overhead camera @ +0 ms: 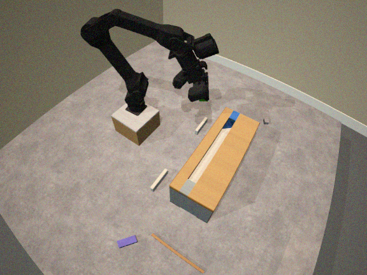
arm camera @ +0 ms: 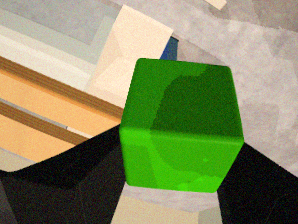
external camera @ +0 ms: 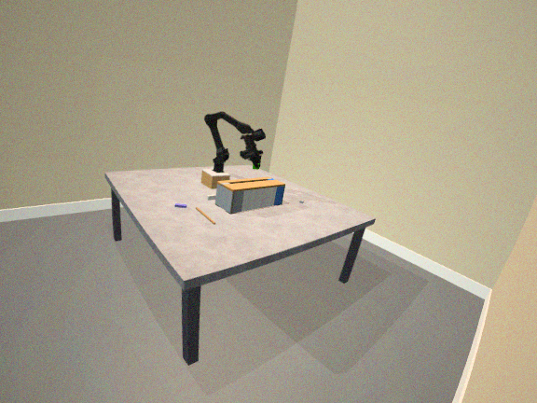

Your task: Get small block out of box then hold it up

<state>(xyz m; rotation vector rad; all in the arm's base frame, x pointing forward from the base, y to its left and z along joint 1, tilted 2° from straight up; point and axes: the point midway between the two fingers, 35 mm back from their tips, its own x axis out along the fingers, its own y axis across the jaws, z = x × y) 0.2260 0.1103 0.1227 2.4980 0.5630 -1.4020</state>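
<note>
Now: the green block 1 cm to the right of my gripper tip, 1 cm behind it and 1 cm above it. From my gripper tip the other things lie so: long box (15 cm to the right, 11 cm below, 9 cm ahead); thin orange stick (49 cm to the right, 17 cm below, 16 cm ahead).
</note>
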